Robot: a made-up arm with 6 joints. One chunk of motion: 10 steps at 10 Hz.
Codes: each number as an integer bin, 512 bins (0 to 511) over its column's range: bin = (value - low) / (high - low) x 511, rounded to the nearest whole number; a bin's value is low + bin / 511 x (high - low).
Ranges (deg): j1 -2..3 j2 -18..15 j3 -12..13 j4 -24..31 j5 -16..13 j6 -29..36
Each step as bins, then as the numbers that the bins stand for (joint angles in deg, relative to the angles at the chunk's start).
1 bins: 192 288 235 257 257 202
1 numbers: -0.12 0.60 -0.50 3.66 -1.41 -3.31
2 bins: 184 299 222 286 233 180
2 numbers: -0.20 1.31 -1.14 6.78 -2.78 -6.10
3 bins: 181 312 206 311 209 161
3 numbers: -0.23 2.15 -1.92 9.47 -4.14 -8.52
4 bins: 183 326 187 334 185 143
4 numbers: -0.21 3.05 -2.85 11.95 -5.50 -10.81
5 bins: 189 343 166 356 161 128
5 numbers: -0.15 4.15 -3.88 14.32 -6.86 -12.72
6 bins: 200 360 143 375 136 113
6 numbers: -0.04 5.25 -5.00 16.36 -8.28 -14.63
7 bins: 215 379 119 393 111 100
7 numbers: 0.10 6.48 -6.18 18.30 -9.70 -16.28
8 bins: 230 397 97 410 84 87
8 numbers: 0.25 7.64 -7.25 20.13 -11.23 -17.93
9 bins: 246 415 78 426 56 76
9 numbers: 0.41 8.80 -8.18 21.85 -12.82 -19.33
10 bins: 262 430 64 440 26 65
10 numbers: 0.56 9.77 -8.87 23.36 -14.52 -20.73
